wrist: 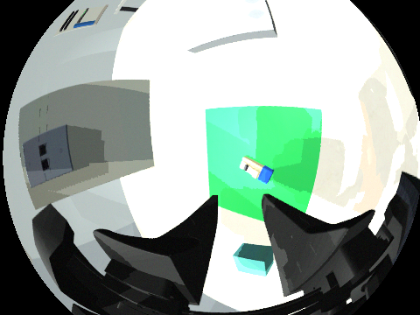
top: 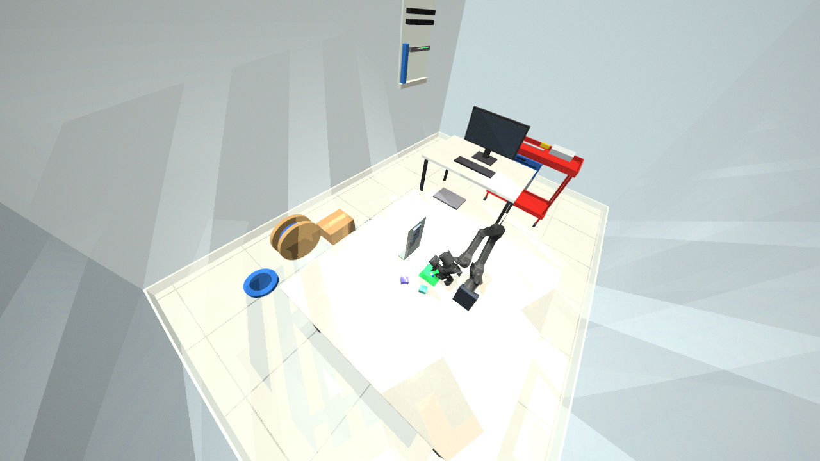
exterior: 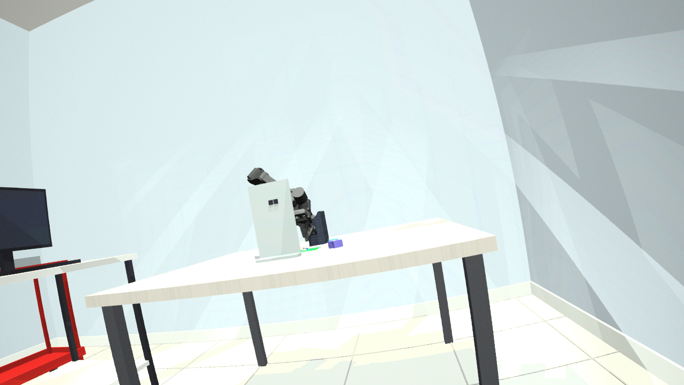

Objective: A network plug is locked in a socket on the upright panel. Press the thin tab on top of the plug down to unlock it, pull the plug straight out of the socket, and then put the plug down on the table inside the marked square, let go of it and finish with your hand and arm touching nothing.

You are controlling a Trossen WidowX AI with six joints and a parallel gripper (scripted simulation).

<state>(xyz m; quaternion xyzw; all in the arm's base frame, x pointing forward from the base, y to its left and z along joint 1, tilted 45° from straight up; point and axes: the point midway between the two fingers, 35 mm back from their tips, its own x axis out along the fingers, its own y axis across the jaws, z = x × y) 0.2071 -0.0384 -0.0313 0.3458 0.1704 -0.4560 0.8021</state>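
Now: the blue network plug 40 mm below my gripper tip, 10 mm to the right of it and 10 mm ahead of it. From my gripper tip the other things lie so: upright panel (210 mm ahead, 90 mm above, 60 mm to the right); then green marked square (50 mm below, 10 mm to the right, 10 mm ahead).
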